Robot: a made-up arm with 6 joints.
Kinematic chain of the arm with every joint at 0, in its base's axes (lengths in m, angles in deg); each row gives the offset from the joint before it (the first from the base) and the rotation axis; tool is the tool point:
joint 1: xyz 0 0 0.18 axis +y
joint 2: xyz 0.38 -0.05 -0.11 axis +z
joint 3: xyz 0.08 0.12 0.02 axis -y
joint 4: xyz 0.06 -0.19 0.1 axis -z
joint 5: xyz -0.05 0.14 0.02 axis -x
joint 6: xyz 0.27 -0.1 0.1 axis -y
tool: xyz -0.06 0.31 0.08
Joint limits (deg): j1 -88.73..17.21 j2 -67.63..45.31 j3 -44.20..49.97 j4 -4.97..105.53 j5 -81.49..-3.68 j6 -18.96..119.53
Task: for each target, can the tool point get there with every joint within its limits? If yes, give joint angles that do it. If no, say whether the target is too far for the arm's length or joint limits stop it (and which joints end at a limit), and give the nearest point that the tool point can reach.
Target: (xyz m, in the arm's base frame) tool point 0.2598 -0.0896 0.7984
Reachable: yes | joints -38.25 -10.55 23.32 38.10 -62.71 83.63
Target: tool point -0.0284 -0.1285 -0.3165
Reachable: no: joint limits stop it (at a limit: joint 1, joint 2, joint 3, joint 4, joint 5, joint 6) | nearest point 0.1528 -0.5744 -0.1092 | short by 0.524 m
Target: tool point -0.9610 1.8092 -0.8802
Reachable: no: too far | nearest point 0.3718 0.3974 -0.1079 | short by 2.089 m
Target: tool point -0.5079 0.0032 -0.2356
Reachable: no: joint limits stop it (at a limit: joint 1, joint 2, joint 3, joint 4, joint 6) | nearest point -0.3247 -0.0826 0.2479 | short by 0.524 m
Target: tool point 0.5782 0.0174 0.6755
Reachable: yes | joints -16.18 21.23 18.76 62.03 -33.00 60.67
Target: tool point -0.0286 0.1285 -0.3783
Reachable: no: joint limits stop it (at a limit: joint 1, joint 2, joint 3, joint 5, joint 6) | nearest point 0.3523 0.3927 -0.0789 | short by 0.552 m
